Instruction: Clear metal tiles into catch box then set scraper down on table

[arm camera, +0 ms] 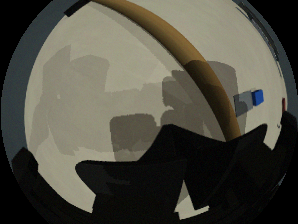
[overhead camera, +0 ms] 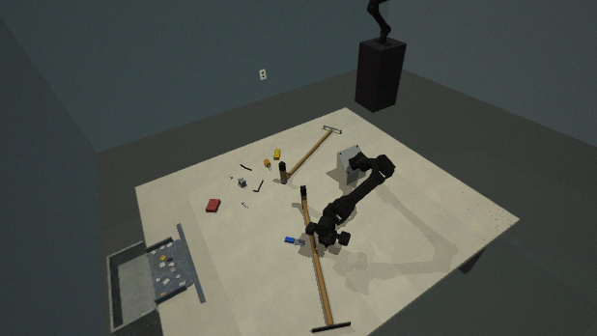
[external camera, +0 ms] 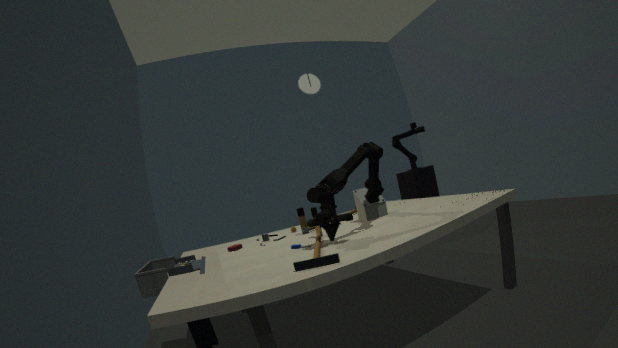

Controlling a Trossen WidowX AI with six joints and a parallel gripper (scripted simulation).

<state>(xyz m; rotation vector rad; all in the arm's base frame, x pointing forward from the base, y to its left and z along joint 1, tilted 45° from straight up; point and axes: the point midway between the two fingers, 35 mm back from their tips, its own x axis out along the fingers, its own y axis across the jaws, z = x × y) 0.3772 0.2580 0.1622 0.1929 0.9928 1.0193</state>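
The long scraper lies 60 mm ahead of my gripper tip and 50 mm above it. Also, from my gripper tip: black hex key 120 mm ahead, 520 mm to the right, 10 mm below; then grey piece 170 mm ahead, 590 mm to the right, 10 mm above; then blue piece 110 mm ahead, 110 mm to the right, 10 mm below.
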